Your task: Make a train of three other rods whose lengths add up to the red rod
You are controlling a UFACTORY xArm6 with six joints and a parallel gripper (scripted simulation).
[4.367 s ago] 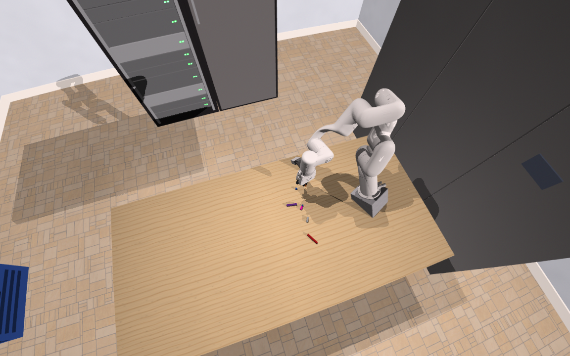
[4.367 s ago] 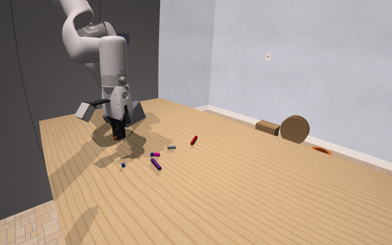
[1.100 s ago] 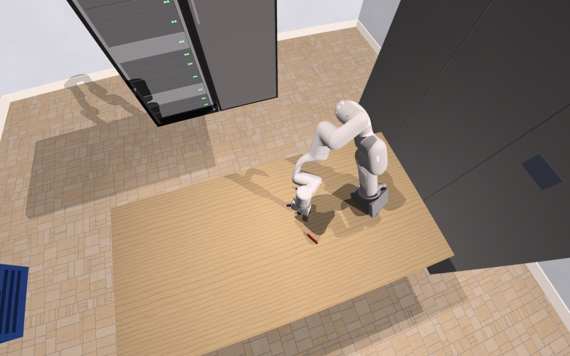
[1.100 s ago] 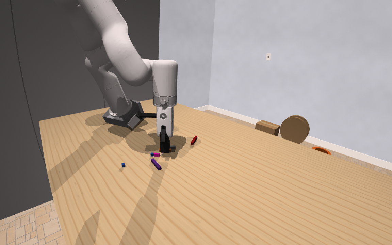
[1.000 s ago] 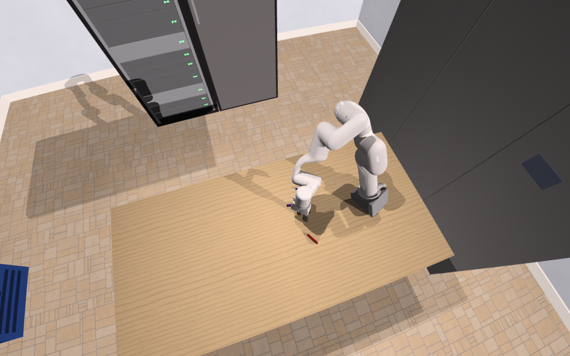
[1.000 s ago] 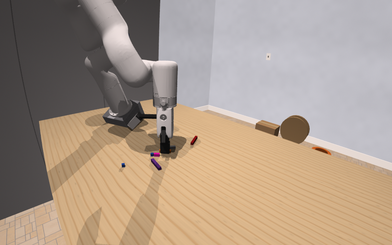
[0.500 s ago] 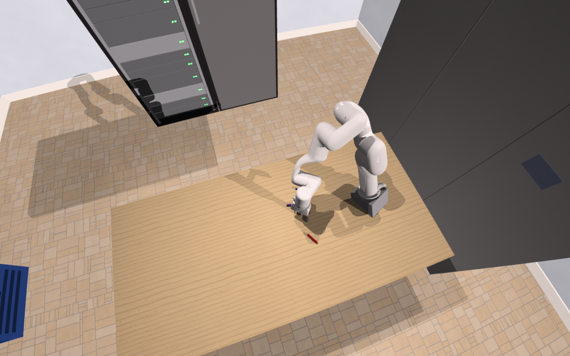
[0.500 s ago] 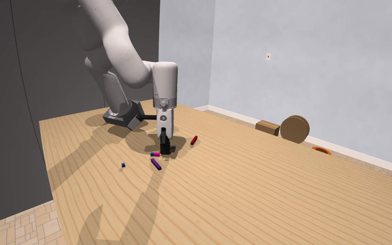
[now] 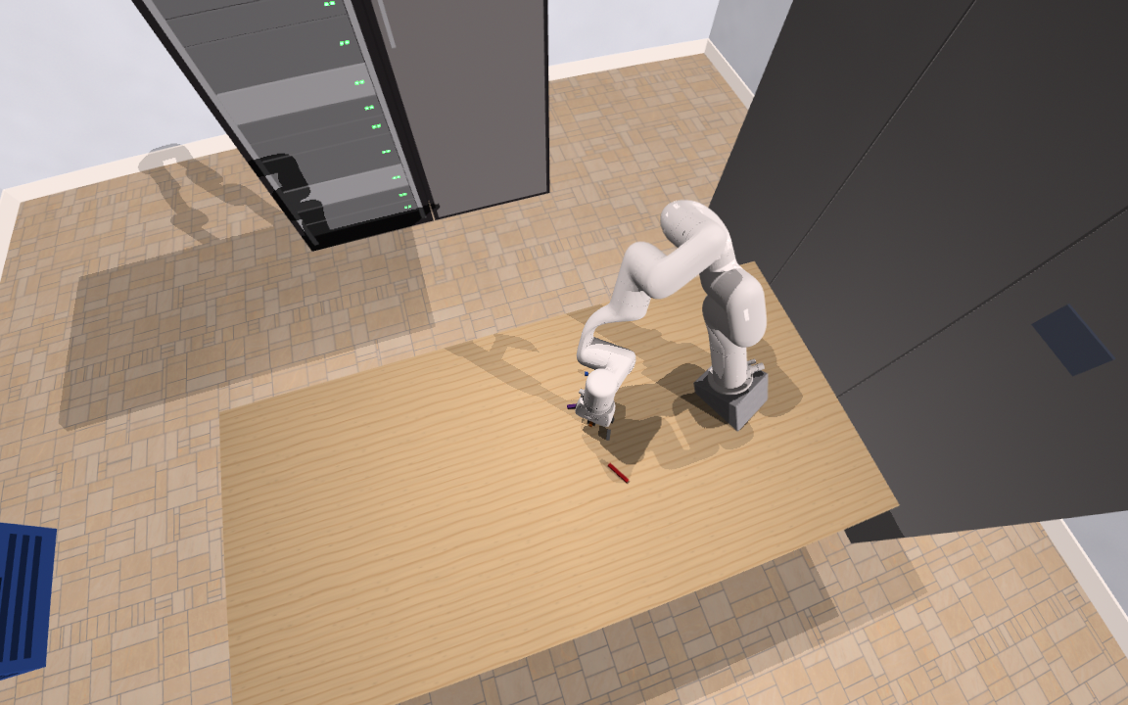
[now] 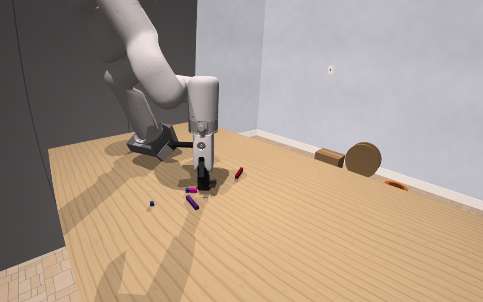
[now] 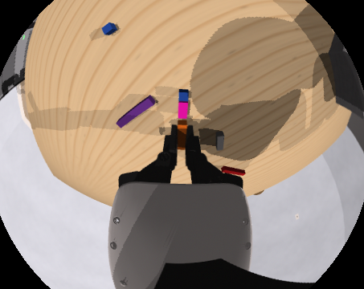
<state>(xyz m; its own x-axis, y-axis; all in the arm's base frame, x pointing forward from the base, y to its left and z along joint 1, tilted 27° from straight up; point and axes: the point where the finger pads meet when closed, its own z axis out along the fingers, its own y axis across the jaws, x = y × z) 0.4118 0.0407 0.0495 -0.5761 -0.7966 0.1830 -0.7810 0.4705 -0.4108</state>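
Now: the orange rod 2 cm below my hand. The rest, counted from my hand: purple rod 6 cm to the right, 3 cm below, 3 cm ahead; then magenta rod 3 cm below, 2 cm to the right, 2 cm behind; then grey rod 5 cm to the left, 3 cm below, 3 cm behind.
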